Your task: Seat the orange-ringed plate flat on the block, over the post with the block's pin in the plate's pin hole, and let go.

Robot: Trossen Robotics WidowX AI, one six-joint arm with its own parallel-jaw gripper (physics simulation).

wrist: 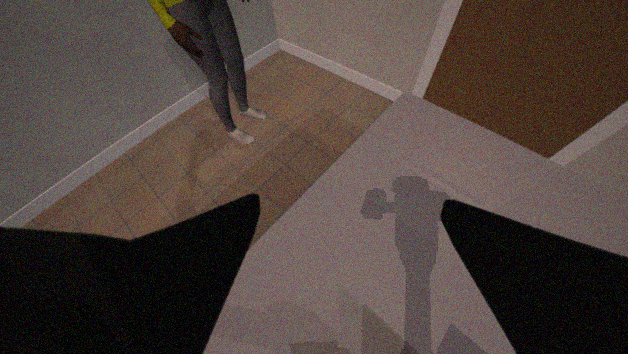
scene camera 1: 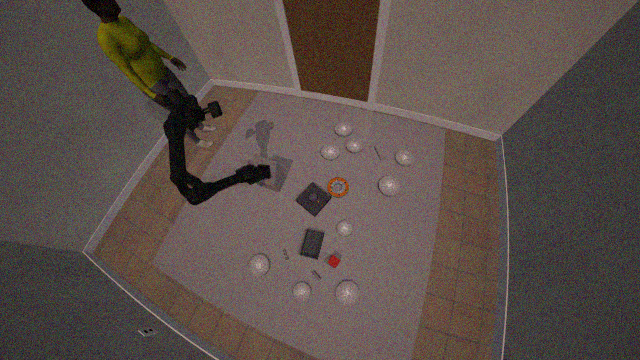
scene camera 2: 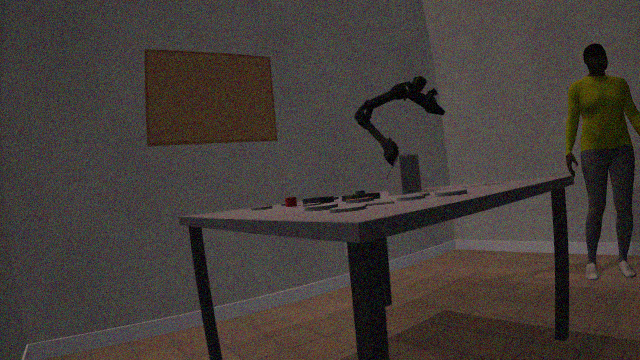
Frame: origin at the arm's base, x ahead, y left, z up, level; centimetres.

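Seen in the pictures: gripper, fingertip midpoint: (wrist: 350, 205) (scene camera 1: 205, 113) (scene camera 2: 444, 113); arm's base, origin of the base link: (scene camera 1: 264, 171) (scene camera 2: 401, 166).
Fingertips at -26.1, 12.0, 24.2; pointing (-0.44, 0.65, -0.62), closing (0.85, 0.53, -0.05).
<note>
Offsets run from my fingertips to a thing's top centre, as dx, dy, dz. "spot": to the spot under its first point.
The orange-ringed plate @(+61.1, -8.6, -35.4) (scene camera 1: 329, 188) (scene camera 2: 359, 199) lies on the table just beside the block, close to its corner. The block @(+50.6, -17.2, -32.8) (scene camera 1: 305, 199) (scene camera 2: 371, 195) is a dark square slab with a short round post @(spot: +50.7, -16.9, -32.8) (scene camera 1: 313, 196) (scene camera 2: 360, 192) standing up from its middle. A tiny pale spot shows beside the post; I cannot make out the pin clearly. The plate's pin hole is too small to tell. My gripper (scene camera 2: 441, 111) (wrist: 350, 205) is open and empty, held high and well away from both, towards the standing person. Neither plate nor block shows in the wrist view.
A dark rectangular tray @(+55.1, -38.5, -34.1) (scene camera 1: 312, 243) (scene camera 2: 318, 199) and a red cube @(+66.3, -44.0, -32.6) (scene camera 1: 334, 261) (scene camera 2: 290, 201) lie near the block. Several pale round discs, one of them @(+68.2, -28.4, -35.7) (scene camera 1: 344, 228) near the tray, and small thin pieces are scattered around. A person (scene camera 1: 132, 50) (scene camera 2: 603, 115) (wrist: 220, 60) stands beyond the table.
</note>
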